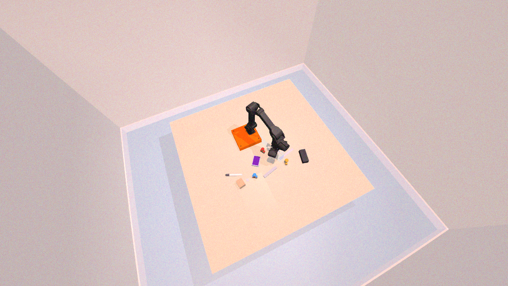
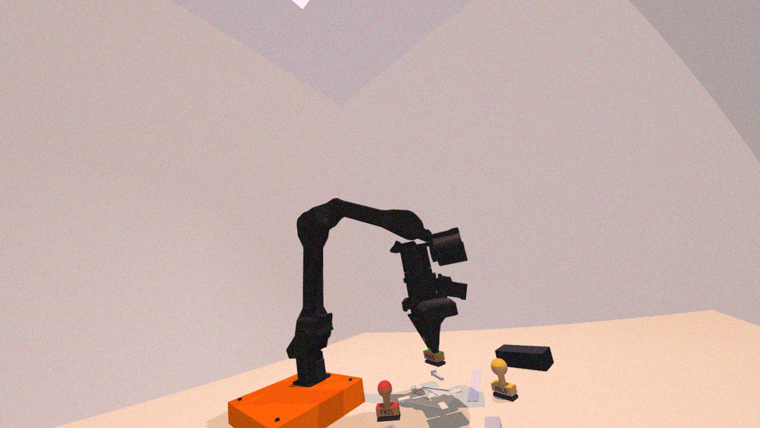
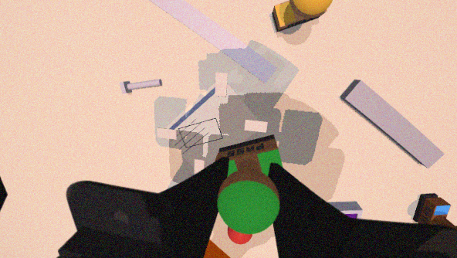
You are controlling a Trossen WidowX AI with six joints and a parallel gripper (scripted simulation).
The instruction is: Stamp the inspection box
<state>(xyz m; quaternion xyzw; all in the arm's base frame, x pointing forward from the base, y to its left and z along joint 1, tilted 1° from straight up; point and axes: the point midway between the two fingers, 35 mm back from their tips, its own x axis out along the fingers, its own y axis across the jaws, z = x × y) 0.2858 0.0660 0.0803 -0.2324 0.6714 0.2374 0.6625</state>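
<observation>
The card lies 100 mm below my gripper tip, 40 mm behind it and 30 mm to the left of it. From my gripper tip the other things lie so: red-topped stamp 80 mm below, 80 mm behind, 70 mm to the right; then yellow-knobbed HOLD stamp 100 mm ahead, 80 mm below, 50 mm to the left; then green-knobbed stamp right at my gripper tip.
</observation>
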